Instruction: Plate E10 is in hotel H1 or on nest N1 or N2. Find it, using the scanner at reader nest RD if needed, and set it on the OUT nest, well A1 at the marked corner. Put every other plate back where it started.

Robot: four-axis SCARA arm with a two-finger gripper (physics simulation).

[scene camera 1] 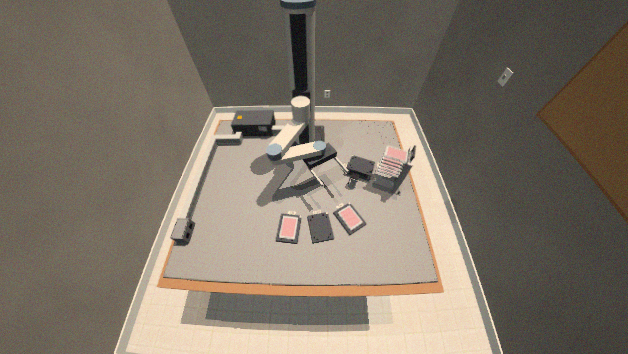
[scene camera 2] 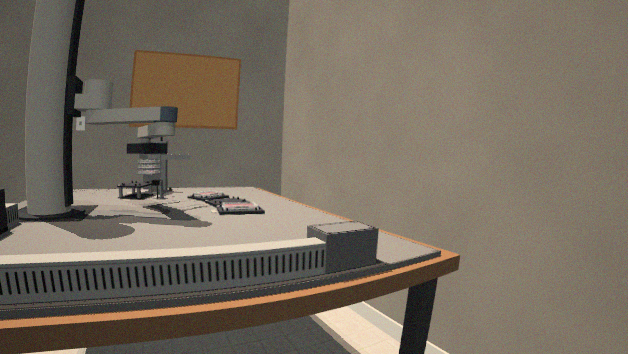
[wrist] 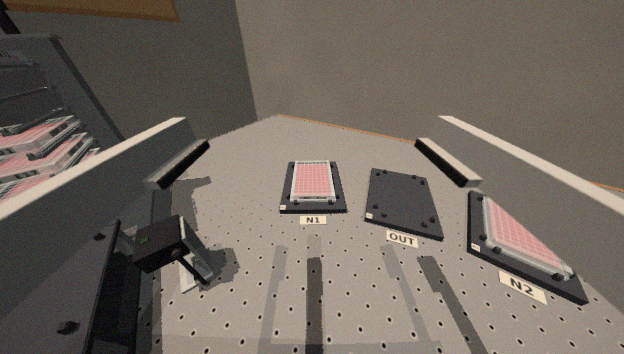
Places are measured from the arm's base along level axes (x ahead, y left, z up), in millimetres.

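Pixels of known places: gripper, fingertip midpoint: (scene camera 1: 335, 178) (scene camera 2: 178, 156) (wrist: 312, 130); arm's base at its link origin: (scene camera 1: 304, 140) (scene camera 2: 50, 216).
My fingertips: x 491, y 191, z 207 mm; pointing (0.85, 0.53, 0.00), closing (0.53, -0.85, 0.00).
Observation:
Ahead of a thing's pixels: the offset from my fingertips to its top centre. "pt": to the spot under its first point.
My gripper (scene camera 1: 336, 179) (wrist: 312, 130) is open and empty, above the table, its fingers pointing towards the nests. A pink plate {150 mm ahead, 94 mm left, 168 mm down} (scene camera 1: 349, 218) (wrist: 313, 181) sits on nest N1 {150 mm ahead, 94 mm left, 172 mm down} (wrist: 312, 208). Another pink plate {213 mm ahead, 255 mm right, 168 mm down} (scene camera 1: 288, 227) (wrist: 522, 237) sits on nest N2 {pt 206 mm ahead, 202 mm right, 183 mm down} (wrist: 476, 220). The OUT nest {205 mm ahead, 77 mm right, 172 mm down} (scene camera 1: 320, 227) (wrist: 404, 202) between them is bare. Hotel H1 (scene camera 1: 404, 174) (wrist: 75, 75) holds several pink plates {pt 104 mm back, 331 mm left, 12 mm down} (scene camera 1: 390, 165) (wrist: 40, 155); my left finger partly hides them in the wrist view. Reader nest RD {200 mm back, 194 mm left, 124 mm down} (scene camera 1: 361, 165) (wrist: 55, 300) bears no plate in scene camera 1. Plate codes are unreadable.
The small black scanner {92 mm back, 136 mm left, 110 mm down} (scene camera 1: 352, 182) (wrist: 160, 242) stands beside the reader nest. A dark box {pt 573 mm back, 576 mm right, 79 mm down} (scene camera 1: 253, 120) stands at the back left. A pale slotted duct {pt 99 mm back, 856 mm right, 147 mm down} (scene camera 1: 201, 177) (scene camera 2: 165, 255) runs along the left edge to a grey box {259 mm ahead, 859 mm right, 120 mm down} (scene camera 1: 182, 230) (scene camera 2: 345, 245).

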